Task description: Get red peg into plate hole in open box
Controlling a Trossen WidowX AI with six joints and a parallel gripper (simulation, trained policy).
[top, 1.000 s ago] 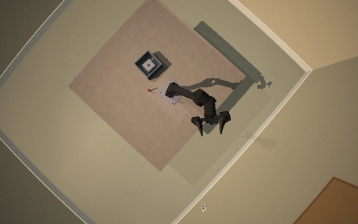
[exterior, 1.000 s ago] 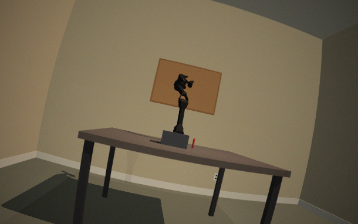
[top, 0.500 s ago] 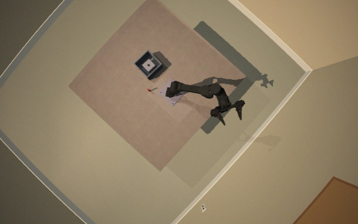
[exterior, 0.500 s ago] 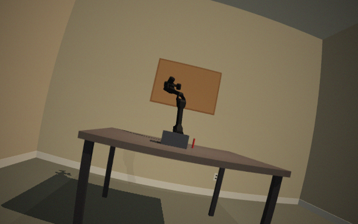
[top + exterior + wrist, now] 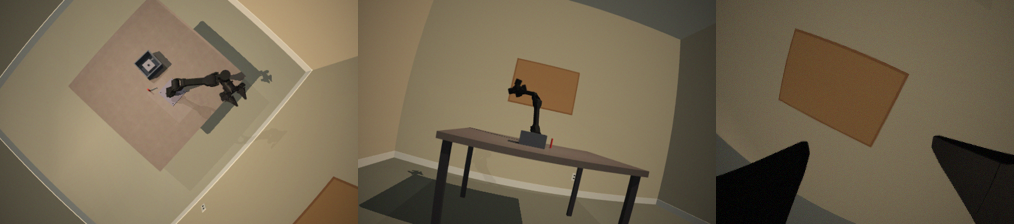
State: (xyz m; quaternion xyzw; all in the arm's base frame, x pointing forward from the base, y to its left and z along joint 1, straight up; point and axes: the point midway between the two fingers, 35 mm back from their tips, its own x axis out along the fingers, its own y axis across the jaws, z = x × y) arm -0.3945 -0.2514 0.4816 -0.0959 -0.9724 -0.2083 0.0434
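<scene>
Right now my gripper tip is 590 mm short of the red peg, 460 mm above it and 370 mm to the right of it. The rest, counted from my gripper tip: plate 760 mm ahead, 450 mm below, 200 mm to the left; dark box 760 mm ahead, 470 mm below, 200 mm to the left.
</scene>
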